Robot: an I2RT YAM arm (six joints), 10 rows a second.
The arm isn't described. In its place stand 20 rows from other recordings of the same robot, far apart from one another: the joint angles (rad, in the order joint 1, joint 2, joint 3, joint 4, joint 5, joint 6), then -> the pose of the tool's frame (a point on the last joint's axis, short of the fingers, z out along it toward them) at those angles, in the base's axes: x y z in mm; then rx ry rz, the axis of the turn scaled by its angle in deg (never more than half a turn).
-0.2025 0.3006 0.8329 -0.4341 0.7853 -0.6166 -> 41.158 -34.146 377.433 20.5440 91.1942 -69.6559
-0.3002 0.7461 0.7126 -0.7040 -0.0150 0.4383 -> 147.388 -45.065 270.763 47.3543 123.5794 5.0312
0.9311 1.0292 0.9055 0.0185 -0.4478 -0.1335 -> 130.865 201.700 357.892 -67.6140 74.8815 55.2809
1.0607 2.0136 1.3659 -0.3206 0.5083 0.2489 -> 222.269 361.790 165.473 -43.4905 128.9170 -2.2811
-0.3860 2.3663 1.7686 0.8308 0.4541 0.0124 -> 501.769 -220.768 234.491 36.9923 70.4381 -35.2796
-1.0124 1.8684 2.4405 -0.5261 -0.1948 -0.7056 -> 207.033 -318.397 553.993 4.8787 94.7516 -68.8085
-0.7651 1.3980 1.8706 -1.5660 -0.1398 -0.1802 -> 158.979 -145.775 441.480 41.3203 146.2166 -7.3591
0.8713 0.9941 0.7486 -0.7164 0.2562 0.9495 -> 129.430 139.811 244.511 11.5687 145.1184 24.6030
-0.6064 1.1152 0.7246 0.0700 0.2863 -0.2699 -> 204.521 -154.085 278.690 30.3541 108.8761 -49.0928
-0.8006 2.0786 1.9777 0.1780 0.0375 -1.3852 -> 352.345 -365.140 387.644 -27.4072 98.2469 -98.6968
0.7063 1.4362 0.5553 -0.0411 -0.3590 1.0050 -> 183.319 172.834 138.808 14.1552 159.6963 59.6689
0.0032 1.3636 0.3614 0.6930 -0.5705 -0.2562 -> 247.139 20.017 166.076 -35.3154 99.6189 20.5420
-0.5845 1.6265 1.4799 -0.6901 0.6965 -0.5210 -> 282.381 -214.214 325.445 25.1582 146.1800 -75.0452
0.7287 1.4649 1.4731 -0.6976 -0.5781 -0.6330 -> 223.318 225.404 371.995 -92.9594 86.7051 40.2331
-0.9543 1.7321 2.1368 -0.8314 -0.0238 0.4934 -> 211.002 -296.294 480.338 75.5213 86.7717 -15.5846
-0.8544 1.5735 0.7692 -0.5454 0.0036 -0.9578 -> 169.263 -194.591 135.702 -8.8380 171.4595 -15.1908
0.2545 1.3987 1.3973 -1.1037 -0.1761 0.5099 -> 258.612 73.720 335.822 16.7141 155.9504 26.7135
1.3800 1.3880 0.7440 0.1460 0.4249 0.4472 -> 70.820 289.286 223.147 -39.9148 113.2516 40.3681
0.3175 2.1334 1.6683 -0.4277 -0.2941 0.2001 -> 447.549 157.935 196.383 -15.8592 142.4422 33.4097
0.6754 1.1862 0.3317 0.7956 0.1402 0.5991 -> 187.401 143.749 206.392 2.7222 97.3706 49.0355
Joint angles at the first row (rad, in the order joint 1, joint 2, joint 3, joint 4, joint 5, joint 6):
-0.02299 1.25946 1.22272 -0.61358 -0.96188 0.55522
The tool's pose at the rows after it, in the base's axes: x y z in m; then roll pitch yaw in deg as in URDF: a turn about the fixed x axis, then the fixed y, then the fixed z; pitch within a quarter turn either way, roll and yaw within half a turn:
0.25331, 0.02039, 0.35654, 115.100, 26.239, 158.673
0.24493, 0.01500, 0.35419, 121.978, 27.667, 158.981
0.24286, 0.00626, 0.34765, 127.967, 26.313, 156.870
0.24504, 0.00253, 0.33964, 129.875, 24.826, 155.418
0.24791, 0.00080, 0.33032, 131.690, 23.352, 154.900
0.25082, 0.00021, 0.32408, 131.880, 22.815, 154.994
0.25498, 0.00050, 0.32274, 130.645, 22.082, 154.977
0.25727, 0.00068, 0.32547, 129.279, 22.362, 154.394
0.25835, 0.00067, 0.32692, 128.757, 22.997, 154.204
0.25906, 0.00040, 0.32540, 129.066, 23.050, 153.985
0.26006, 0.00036, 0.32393, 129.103, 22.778, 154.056
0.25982, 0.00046, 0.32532, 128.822, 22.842, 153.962
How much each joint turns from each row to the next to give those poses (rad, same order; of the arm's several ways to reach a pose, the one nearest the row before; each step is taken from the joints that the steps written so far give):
-0.00765 -0.03218 -0.01997 -0.03209 0.05038 -0.04254
-0.01381 -0.01543 0.01209 -0.10879 0.09809 -0.09192
-0.02603 0.00307 0.00162 -0.06611 0.09816 -0.02190
-0.01082 0.00916 -0.01682 -0.00166 0.03398 0.01065
-0.00307 0.01382 -0.01840 0.00004 0.02621 0.00311
-0.00154 0.01070 -0.01534 0.01526 -0.00148 -0.00154
0.00002 0.01535 0.00299 0.01383 -0.02292 0.01073
-0.00002 0.00312 0.00614 0.01992 -0.01387 0.01682
-0.00001 0.00001 0.00152 0.01384 -0.00311 0.00315
0.00001 0.00154 -0.00453 0.00614 0.00765 0.00153
0.00002 0.00459 -0.00160 0.00156 -0.00150 0.00004
-0.00002 -0.00155 0.00307 -0.00003 -0.00306 0.00299

